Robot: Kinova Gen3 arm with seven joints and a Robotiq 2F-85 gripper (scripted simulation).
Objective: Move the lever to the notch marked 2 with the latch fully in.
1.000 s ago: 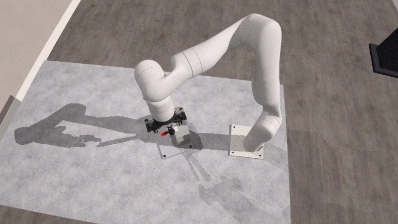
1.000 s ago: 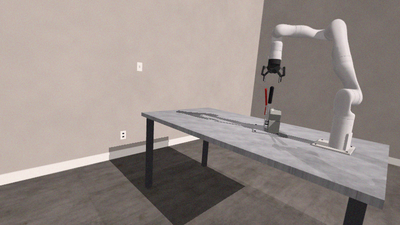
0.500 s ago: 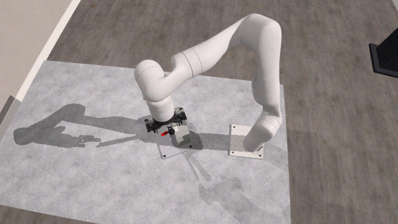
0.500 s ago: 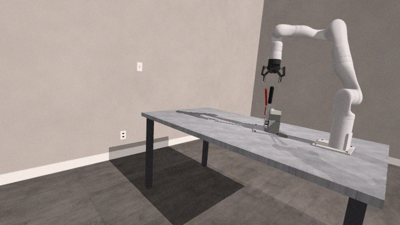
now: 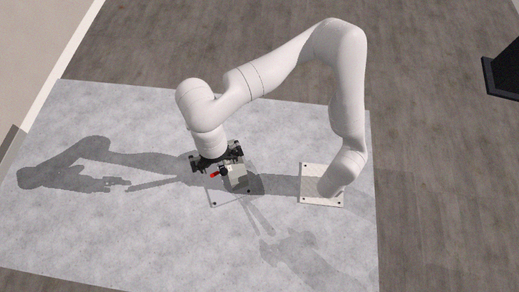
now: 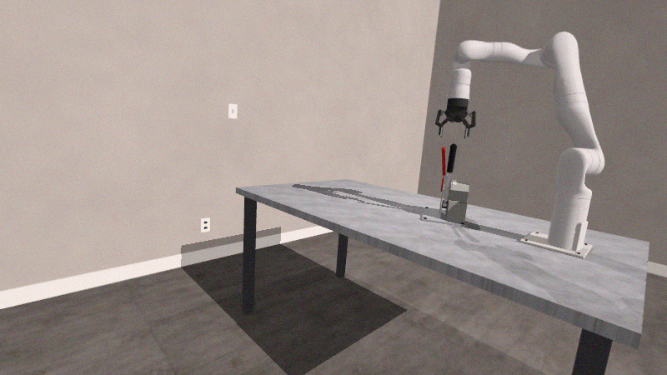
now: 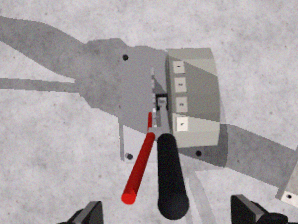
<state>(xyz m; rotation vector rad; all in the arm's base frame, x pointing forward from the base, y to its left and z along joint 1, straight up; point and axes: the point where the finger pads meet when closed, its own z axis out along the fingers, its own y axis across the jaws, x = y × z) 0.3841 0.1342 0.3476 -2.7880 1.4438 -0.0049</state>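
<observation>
Now: hand 40 mm short of the red bar, 30 mm to the left of it and 170 mm above it.
</observation>
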